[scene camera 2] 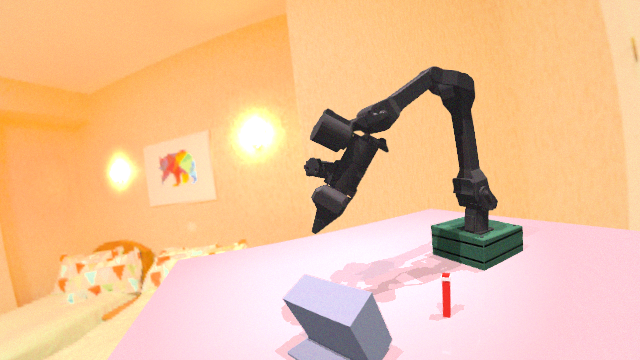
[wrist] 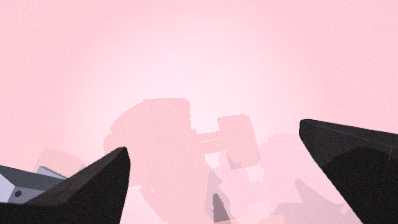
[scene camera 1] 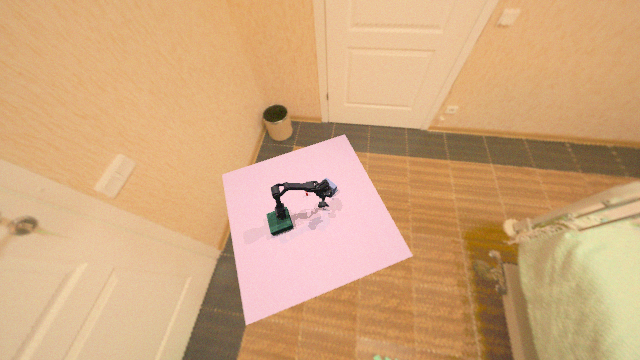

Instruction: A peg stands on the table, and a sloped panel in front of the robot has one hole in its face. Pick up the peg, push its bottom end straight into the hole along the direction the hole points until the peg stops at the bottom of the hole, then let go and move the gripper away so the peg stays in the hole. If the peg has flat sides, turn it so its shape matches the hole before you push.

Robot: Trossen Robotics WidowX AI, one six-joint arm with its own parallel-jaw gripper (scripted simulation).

Note:
The gripper [scene camera 2: 319, 226] is open, holding nothing.
The gripper shows as well in the wrist view [wrist: 216, 141].

